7 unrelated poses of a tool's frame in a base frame.
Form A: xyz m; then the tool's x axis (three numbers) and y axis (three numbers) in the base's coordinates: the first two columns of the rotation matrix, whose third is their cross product.
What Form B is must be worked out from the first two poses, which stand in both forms.
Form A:
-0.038 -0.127 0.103 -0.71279 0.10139 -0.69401 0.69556 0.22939 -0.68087
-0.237 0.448 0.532 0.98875 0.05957 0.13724 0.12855 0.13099 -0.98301
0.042 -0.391 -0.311 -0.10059 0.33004 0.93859 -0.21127 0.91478 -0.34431
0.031 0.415 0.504 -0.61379 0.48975 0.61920 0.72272 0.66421 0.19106
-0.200 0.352 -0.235 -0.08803 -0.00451 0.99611 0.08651 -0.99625 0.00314
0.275 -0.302 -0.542 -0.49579 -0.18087 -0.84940 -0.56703 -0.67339 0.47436
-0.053 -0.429 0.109 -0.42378 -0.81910 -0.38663 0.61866 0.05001 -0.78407
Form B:
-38 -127 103 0.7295 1.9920 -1.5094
-237 448 532 -1.4404 -0.1561 -0.0504
42 -391 -311 -0.0938 -1.6091 0.4558
31 415 504 -0.9377 -2.3508 -0.5845
-200 352 -235 -2.0785 -0.0936 -2.2708
275 -302 -542 -1.4175 1.1203 2.2577
-53 -429 109 -0.2410 1.1880 -1.6295

